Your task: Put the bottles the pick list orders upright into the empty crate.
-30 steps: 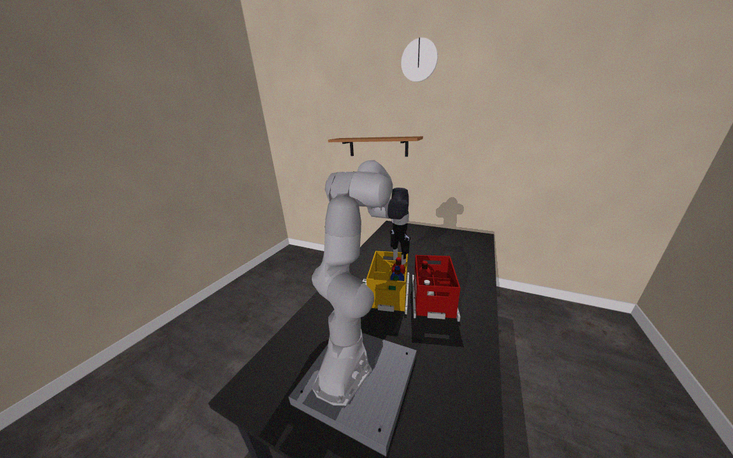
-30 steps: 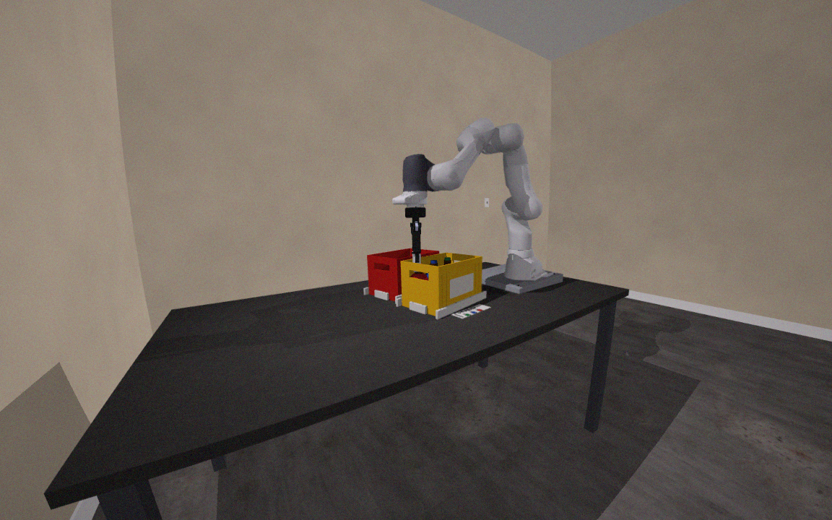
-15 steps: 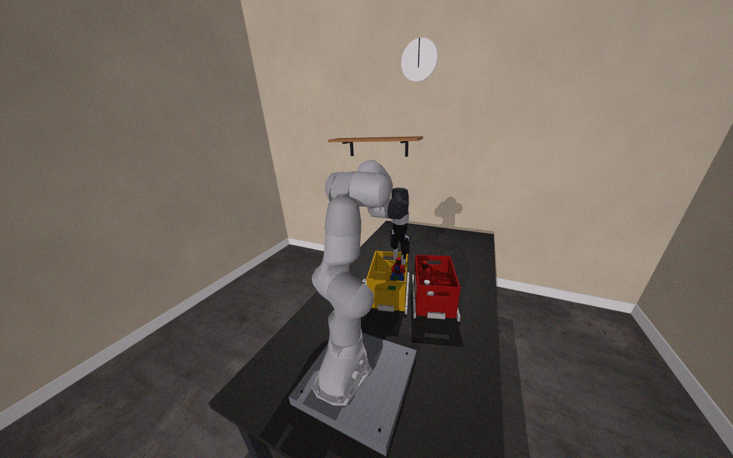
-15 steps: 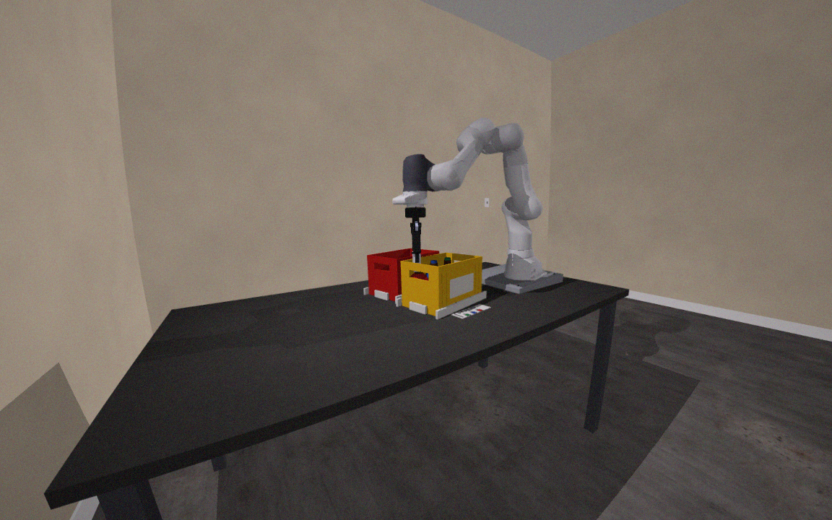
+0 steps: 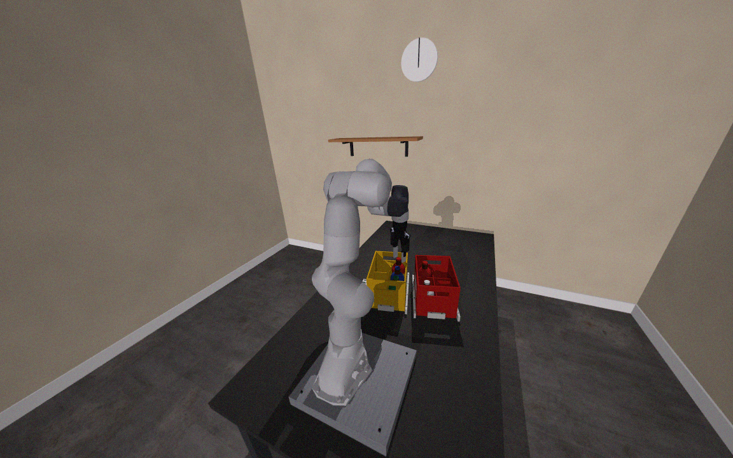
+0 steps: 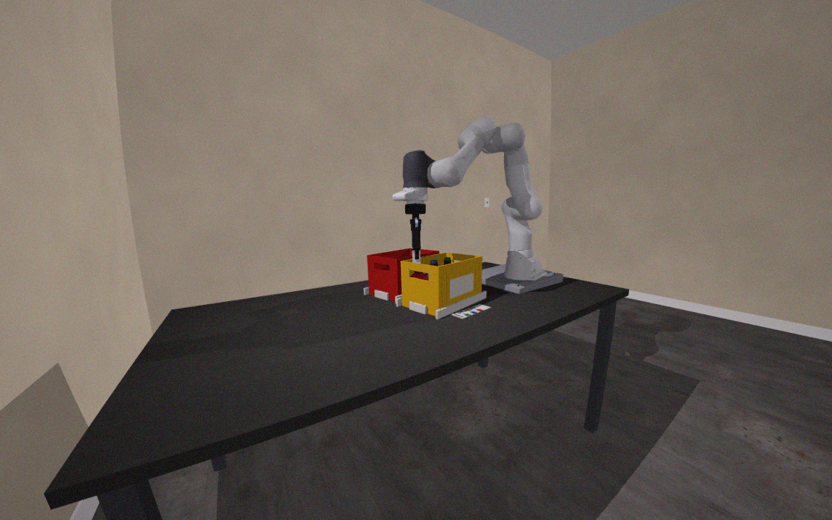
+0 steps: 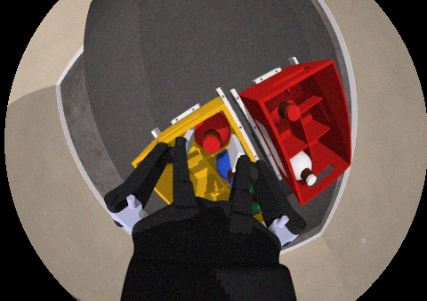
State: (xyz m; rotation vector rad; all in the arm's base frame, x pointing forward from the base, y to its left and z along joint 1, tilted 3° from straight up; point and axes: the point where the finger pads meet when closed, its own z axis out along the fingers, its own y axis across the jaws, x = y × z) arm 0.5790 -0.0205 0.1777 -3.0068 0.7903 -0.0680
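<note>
Now: hand 20 cm to the left of the red crate, 10 cm above it and 7 cm past it. From my hand the other things lie so: green-labelled bottle (18 cm behind, 10 cm below, 4 cm to the right); then yellow crate (10 cm below, 10 cm behind, 3 cm to the left); then blue-labelled bottle (10 cm below, 9 cm behind, 2 cm to the right).
</note>
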